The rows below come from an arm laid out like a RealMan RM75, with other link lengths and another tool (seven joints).
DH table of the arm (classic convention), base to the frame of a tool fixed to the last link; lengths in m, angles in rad. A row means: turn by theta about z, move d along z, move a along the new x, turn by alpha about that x. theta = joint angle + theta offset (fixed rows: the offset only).
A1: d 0.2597  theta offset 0  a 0  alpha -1.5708
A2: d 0  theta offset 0  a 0  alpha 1.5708
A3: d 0.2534  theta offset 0  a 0  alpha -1.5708
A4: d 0  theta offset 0  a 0  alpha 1.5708
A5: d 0.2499  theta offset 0  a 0  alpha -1.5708
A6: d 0  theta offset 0  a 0  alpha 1.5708
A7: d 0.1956  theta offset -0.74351  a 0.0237  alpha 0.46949
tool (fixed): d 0.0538  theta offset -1.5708  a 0  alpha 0
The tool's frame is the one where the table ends.
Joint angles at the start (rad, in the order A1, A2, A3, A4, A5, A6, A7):
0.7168, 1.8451, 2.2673, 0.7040, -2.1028, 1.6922, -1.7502
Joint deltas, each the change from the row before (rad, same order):
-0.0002, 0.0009, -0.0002, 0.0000, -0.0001, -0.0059, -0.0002
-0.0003, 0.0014, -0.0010, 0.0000, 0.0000, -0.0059, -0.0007
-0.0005, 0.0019, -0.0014, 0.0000, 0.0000, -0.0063, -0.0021
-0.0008, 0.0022, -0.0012, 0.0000, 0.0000, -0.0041, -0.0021
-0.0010, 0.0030, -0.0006, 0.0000, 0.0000, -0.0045, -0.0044
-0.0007, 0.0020, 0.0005, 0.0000, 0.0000, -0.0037, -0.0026
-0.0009, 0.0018, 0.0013, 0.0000, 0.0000, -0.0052, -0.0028
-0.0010, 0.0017, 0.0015, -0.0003, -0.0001, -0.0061, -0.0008
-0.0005, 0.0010, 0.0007, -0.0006, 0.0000, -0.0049, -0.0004
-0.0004, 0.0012, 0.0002, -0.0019, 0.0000, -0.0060, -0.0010
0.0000, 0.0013, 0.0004, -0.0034, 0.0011, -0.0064, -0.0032
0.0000, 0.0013, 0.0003, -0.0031, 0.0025, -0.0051, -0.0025
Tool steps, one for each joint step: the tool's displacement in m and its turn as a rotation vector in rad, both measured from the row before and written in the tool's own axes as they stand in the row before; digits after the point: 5 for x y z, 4 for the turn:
0.00045, 0.00099, 0.00050, -0.0036, 0.0032, -0.0017
0.00012, 0.00084, 0.00072, -0.0029, 0.0025, -0.0019
-0.00011, 0.00079, 0.00091, -0.0022, 0.0023, -0.0029
-0.00059, 0.00037, 0.00083, -0.0007, 0.0012, -0.0016
-0.00069, 0.00026, 0.00106, 0.0005, 0.0019, -0.0030
-0.00019, 0.00036, 0.00065, -0.0004, 0.0026, -0.0017
0.00019, 0.00078, 0.00051, -0.0018, 0.0042, -0.0023
0.00021, 0.00109, 0.00043, -0.0036, 0.0048, -0.0005
0.00019, 0.00088, 0.00035, -0.0030, 0.0034, -0.0004
-0.00015, 0.00105, 0.00055, -0.0032, 0.0032, -0.0001
-0.00014, 0.00087, 0.00084, -0.0016, 0.0041, -0.0007
-0.00003, 0.00042, 0.00090, -0.0002, 0.0044, 0.0003

